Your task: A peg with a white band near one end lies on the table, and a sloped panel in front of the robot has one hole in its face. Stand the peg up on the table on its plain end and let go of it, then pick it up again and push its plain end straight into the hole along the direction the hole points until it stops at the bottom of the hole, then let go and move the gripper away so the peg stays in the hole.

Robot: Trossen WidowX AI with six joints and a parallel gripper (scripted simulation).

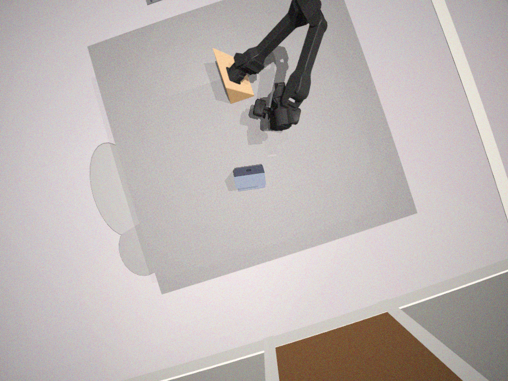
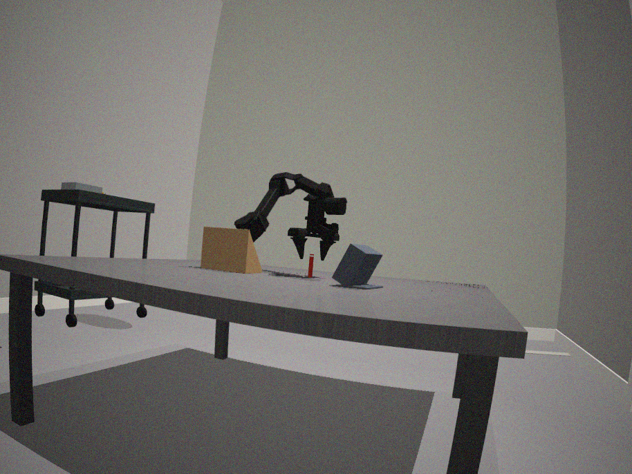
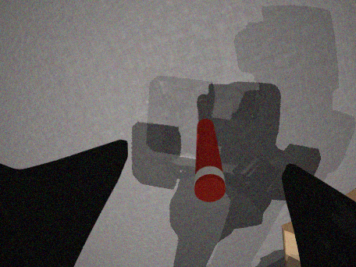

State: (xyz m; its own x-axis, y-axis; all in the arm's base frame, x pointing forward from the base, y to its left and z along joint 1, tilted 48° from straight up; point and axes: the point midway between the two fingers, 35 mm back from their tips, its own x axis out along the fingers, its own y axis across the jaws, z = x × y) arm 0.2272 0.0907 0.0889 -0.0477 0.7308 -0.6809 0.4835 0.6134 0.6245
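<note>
Right now the red peg is right at my gripper tip. Also, from my gripper tip: sloped panel 21 cm ahead, 18 cm to the right.
</note>
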